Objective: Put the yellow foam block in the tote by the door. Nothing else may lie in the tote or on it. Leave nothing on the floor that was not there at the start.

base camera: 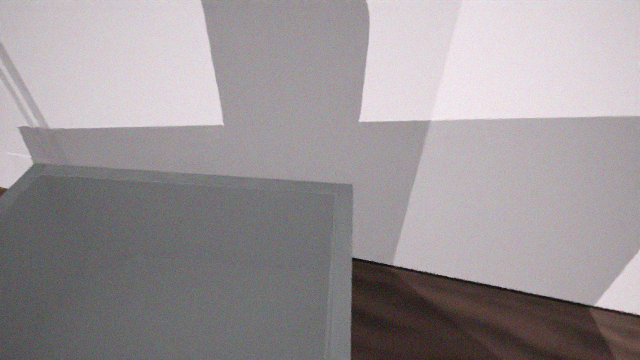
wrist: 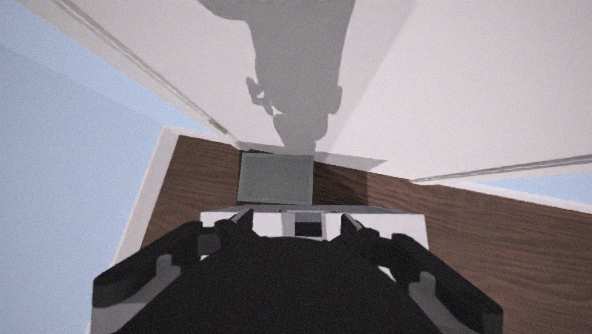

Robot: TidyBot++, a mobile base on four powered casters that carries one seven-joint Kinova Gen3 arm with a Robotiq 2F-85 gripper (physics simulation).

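Frame: origin at the arm's base, x ahead, y left, z up, level; millimetres.
Seen in the pictures: gripper, between the fingertips: (wrist: 296, 221).
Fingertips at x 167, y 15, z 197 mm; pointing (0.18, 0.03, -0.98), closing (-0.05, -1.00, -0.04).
A point is followed by its place in that frame.
A grey-green, box-shaped thing (base camera: 175, 260) {x 342, y 157, z -394 mm} (wrist: 276, 178) {x 268, y 143, z -394 mm} with a thin rim stands close in front of the base, against the white upright surface. I cannot tell whether it is the tote, or whether it is hollow. No yellow foam block shows in either view. My gripper (wrist: 296, 221) {x 167, y 15, z 197 mm} is open and empty, its fingers wide apart above the white robot base, nearer to me than the grey-green thing.
A large white wall or door panel (base camera: 525, 190) {x 323, y -166, z -252 mm} (wrist: 475, 90) {x 317, y -198, z 174 mm} rises right behind the grey-green thing, with the arm's shadow on it. A blue wall (wrist: 60, 150) {x 316, y 712, z -52 mm} with a white baseboard (wrist: 145, 200) {x 163, y 730, z -342 mm} runs along the left. Brown wooden floor (base camera: 450, 315) {x 290, y -136, z -397 mm} (wrist: 525, 250) {x -25, y -886, z -396 mm} shows at the right.
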